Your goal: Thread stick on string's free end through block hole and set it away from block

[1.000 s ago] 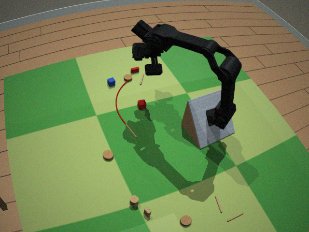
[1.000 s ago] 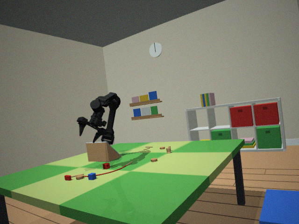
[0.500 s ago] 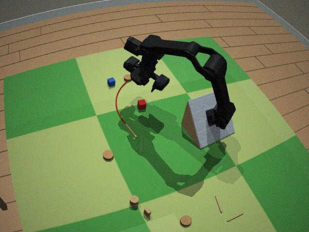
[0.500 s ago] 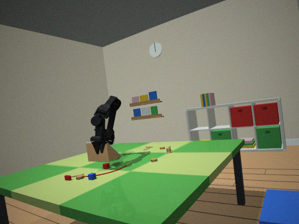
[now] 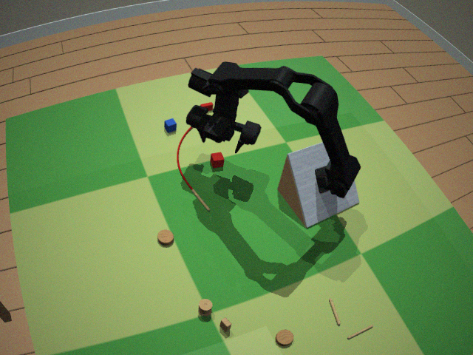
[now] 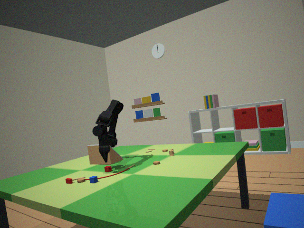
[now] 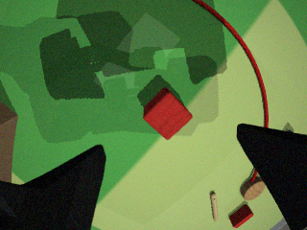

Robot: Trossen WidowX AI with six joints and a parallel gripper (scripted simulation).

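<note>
My gripper tip is now 5 cm above the red block. The rest, counted from my gripper tip: blue block (18 cm to the right, 7 cm ahead, 5 cm below); then thin wooden stick (10 cm ahead, 9 cm to the left, 6 cm below); then round wooden button (19 cm to the right, 6 cm below, 1 cm behind).
</note>
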